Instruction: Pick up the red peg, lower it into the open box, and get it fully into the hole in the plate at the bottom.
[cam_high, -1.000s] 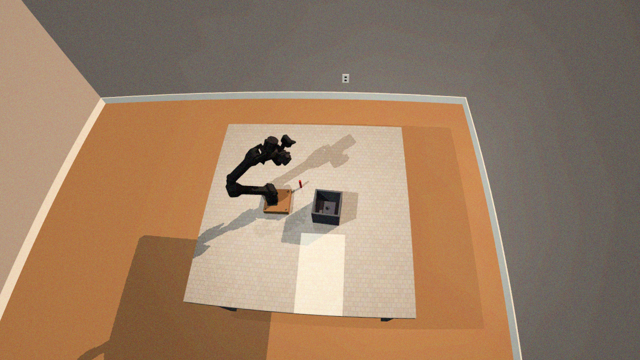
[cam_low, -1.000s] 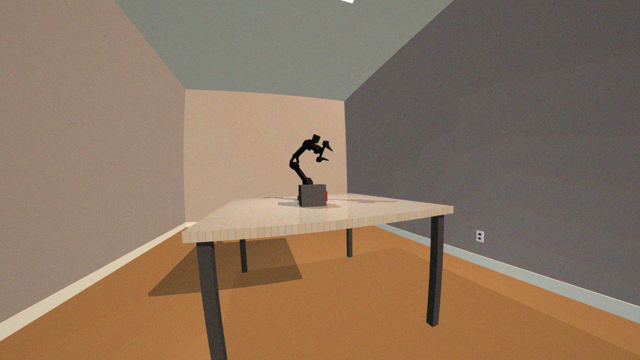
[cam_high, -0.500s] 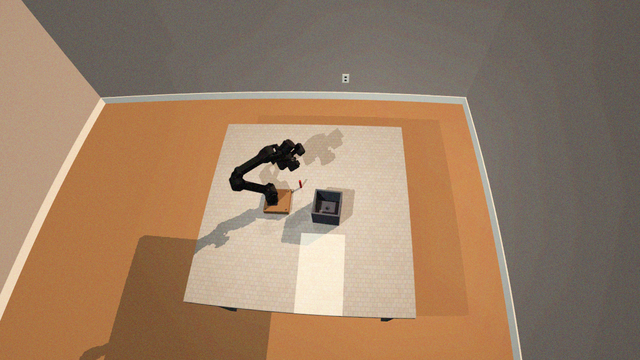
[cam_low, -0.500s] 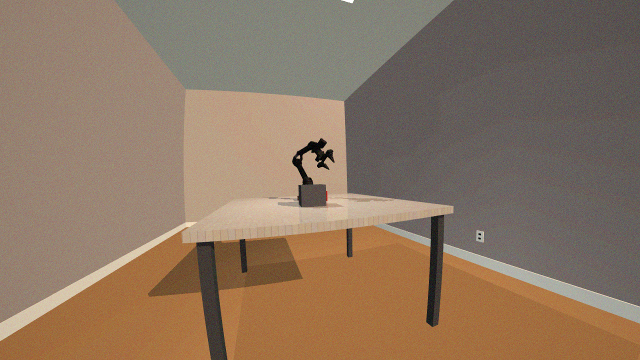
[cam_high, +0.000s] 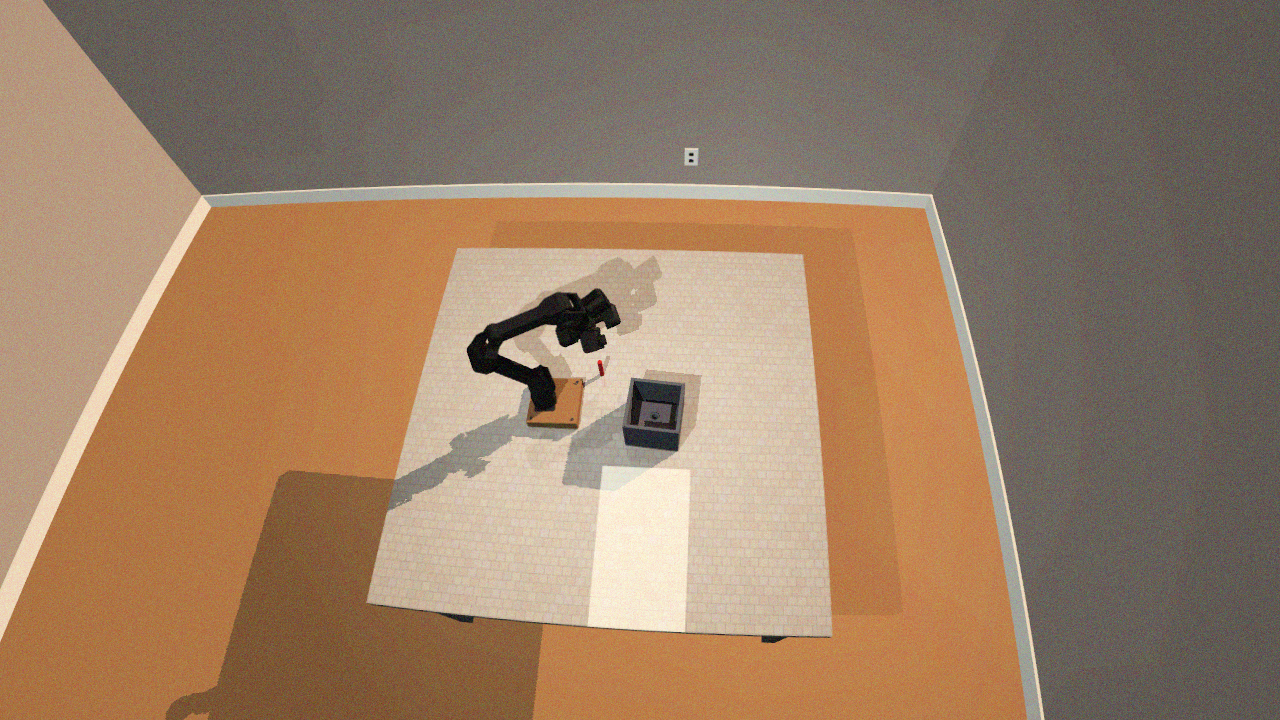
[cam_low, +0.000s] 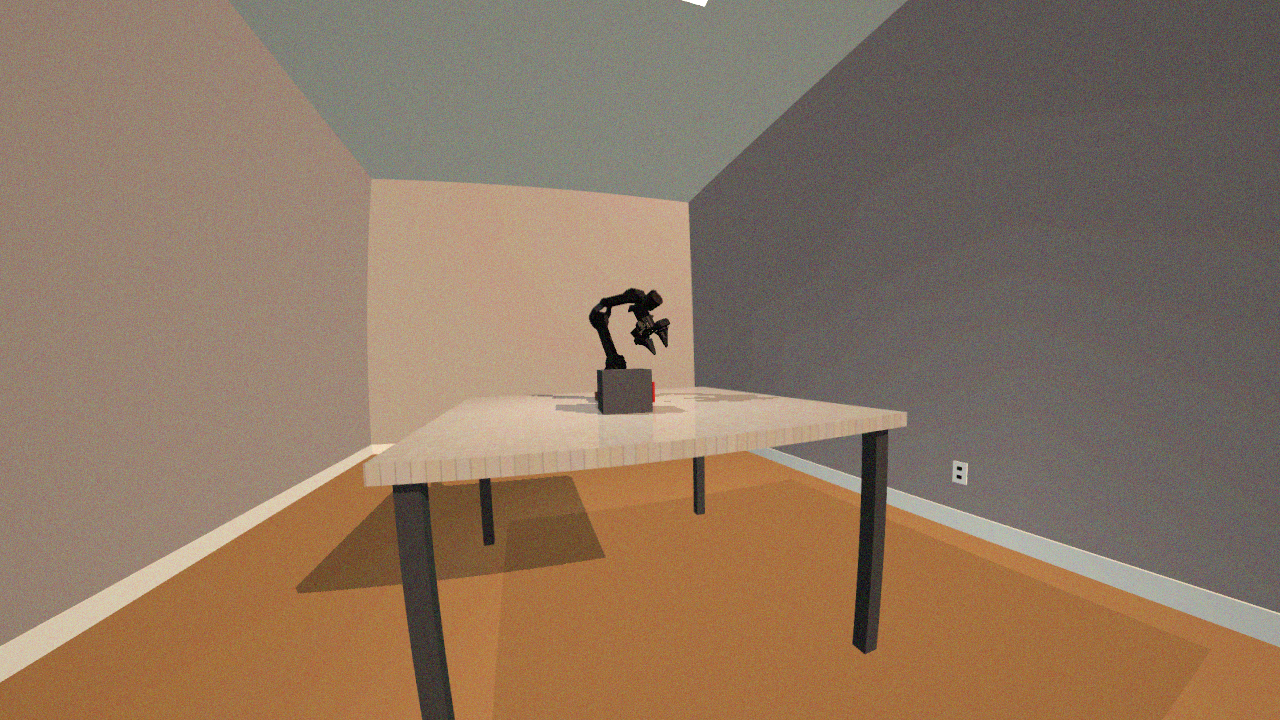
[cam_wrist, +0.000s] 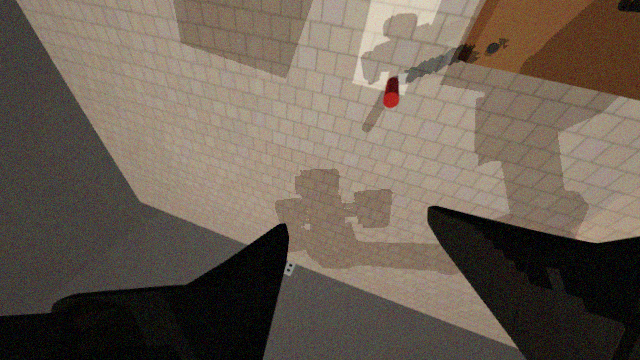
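My gripper tip is now 10 mm past the red peg, 40 mm to the left of it and 160 mm above it. The rest, counted from my gripper tip: plate: 150 mm ahead, 220 mm to the right, 160 mm below.
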